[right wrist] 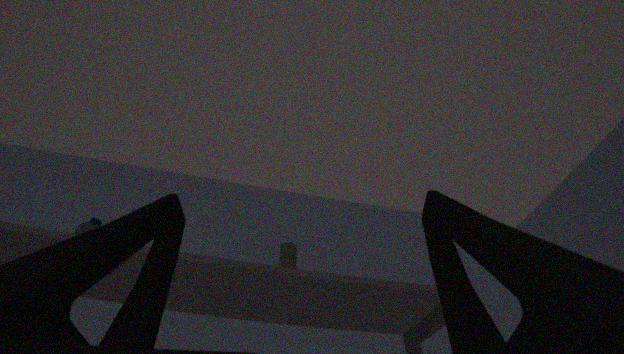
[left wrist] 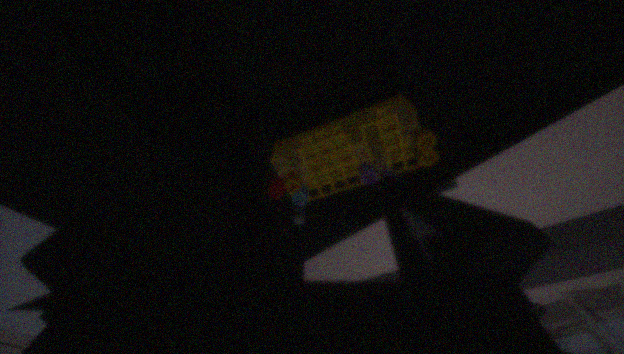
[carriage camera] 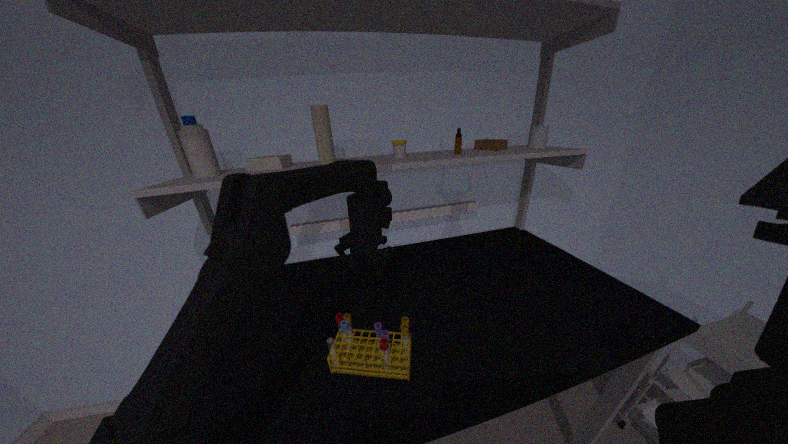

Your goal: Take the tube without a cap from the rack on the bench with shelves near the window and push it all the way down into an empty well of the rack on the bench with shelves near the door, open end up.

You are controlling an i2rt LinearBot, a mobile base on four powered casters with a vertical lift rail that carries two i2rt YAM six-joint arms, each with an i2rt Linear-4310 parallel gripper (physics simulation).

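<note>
A yellow rack (carriage camera: 369,375) (left wrist: 330,147) stands on the dark bench top, at the lower middle of the carriage view. The tube without a cap (carriage camera: 331,344) (left wrist: 299,219) stands upright at the rack's left end, its clear open end up. Red, yellow, blue and purple capped tubes stand in the same rack. My left gripper (carriage camera: 368,254) is open and empty, pointing down above the bench behind the rack; its fingers are very dark in the left wrist view. My right gripper (right wrist: 301,205) is open and empty, raised away from the rack. No second rack shows.
A shelf (carriage camera: 430,161) crosses behind the bench (carriage camera: 496,308), holding a blue-capped jug (carriage camera: 199,151), a tall roll (carriage camera: 323,134), a yellow-lidded jar (carriage camera: 399,149), an amber bottle (carriage camera: 458,142) and a brown box (carriage camera: 490,144). My left arm reaches over the bench's left side.
</note>
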